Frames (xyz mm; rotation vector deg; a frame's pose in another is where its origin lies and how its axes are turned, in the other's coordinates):
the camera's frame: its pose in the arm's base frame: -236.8 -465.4 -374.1 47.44 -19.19 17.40
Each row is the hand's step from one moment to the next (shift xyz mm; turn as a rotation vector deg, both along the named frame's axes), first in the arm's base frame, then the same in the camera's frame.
Working: the arm's base frame: its pose in the camera's frame: 426.9 453.4 -157.4 -47.44 19.19 -17.40

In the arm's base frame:
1: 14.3 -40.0 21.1 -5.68 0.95 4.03
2: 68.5 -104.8 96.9 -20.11 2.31 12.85
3: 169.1 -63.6 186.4 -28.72 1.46 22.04
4: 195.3 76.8 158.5 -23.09 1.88 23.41
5: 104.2 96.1 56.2 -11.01 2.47 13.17
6: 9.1 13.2 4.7 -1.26 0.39 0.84
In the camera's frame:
1: 16.2 -17.1 41.2 -3.39 5.49 2.79
2: 87.3 -29.4 128.7 -12.71 17.83 9.78
3: 220.0 17.2 136.7 -16.90 26.73 17.68
4: 251.0 78.2 8.3 -11.19 25.72 17.26
5: 129.7 58.1 -55.2 -4.32 14.60 8.30
6: 11.9 8.0 -8.6 -0.75 1.30 0.45

